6 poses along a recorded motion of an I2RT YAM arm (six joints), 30 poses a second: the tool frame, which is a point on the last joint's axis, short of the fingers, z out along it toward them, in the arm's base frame.
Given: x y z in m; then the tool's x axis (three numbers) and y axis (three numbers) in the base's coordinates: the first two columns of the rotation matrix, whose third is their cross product.
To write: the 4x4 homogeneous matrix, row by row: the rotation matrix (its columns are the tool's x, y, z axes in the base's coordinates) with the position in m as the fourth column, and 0 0 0 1 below. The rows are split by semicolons. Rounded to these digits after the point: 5 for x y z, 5 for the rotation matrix.
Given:
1: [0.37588 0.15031 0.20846 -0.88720 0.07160 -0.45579 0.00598 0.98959 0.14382]
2: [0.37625 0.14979 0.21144 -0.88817 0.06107 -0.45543 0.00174 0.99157 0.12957]
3: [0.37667 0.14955 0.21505 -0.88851 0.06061 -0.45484 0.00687 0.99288 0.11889]
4: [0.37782 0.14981 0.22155 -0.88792 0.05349 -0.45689 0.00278 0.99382 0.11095]
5: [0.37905 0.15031 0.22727 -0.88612 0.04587 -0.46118 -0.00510 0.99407 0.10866]
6: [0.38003 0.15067 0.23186 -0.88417 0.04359 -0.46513 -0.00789 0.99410 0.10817]
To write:
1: -0.88720 0.00598 0.46134 0.37588; 0.07160 0.98959 0.12487 0.15031; -0.45579 0.14382 -0.87839 0.20846; 0 0 0 1
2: -0.88817 0.00174 0.45950 0.37625; 0.06107 0.99157 0.11429 0.14979; -0.45543 0.12957 -0.88079 0.21144; 0 0 0 1
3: -0.88851 0.00687 0.45881 0.37667; 0.06061 0.99288 0.10251 0.14955; -0.45484 0.11889 -0.88260 0.21505; 0 0 0 1
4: -0.88792 0.00278 0.46000 0.37782; 0.05349 0.99382 0.09724 0.14981; -0.45689 0.11095 -0.88258 0.22155; 0 0 0 1
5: -0.88612 -0.00510 0.46343 0.37905; 0.04587 0.99407 0.09864 0.15031; -0.46118 0.10866 -0.88063 0.22727; 0 0 0 1
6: -0.88417 -0.00789 0.46710 0.38003; 0.04359 0.99410 0.09931 0.15067; -0.46513 0.10817 -0.87861 0.23186; 0 0 0 1
